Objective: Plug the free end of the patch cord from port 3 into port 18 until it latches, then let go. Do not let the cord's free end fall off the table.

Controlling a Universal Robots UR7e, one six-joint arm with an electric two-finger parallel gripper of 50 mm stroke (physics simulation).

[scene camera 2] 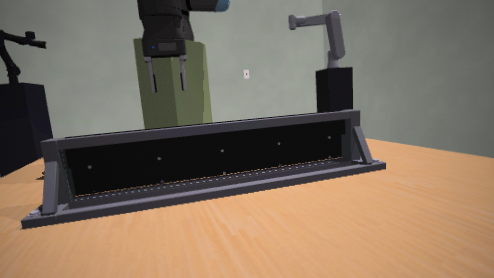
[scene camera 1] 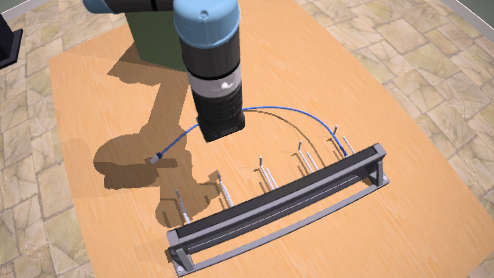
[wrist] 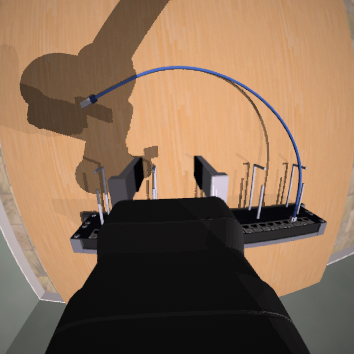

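Observation:
The blue patch cord arcs over the table. One end is plugged into the dark patch panel near one end of its port row. The cord's free plug, clear with a dark blue boot, lies in the arm's shadow on the table, apart from the panel. My gripper is open and empty, high above the table. In the wrist view the free plug is up and left of the fingers. Port numbers are unreadable, and my gripper's body hides the middle ports.
Several thin hooked metal rods stick out from the panel's cord side. A green pedestal stands beyond the table area. A grey arm and a black arm stand on dark pedestals in the background.

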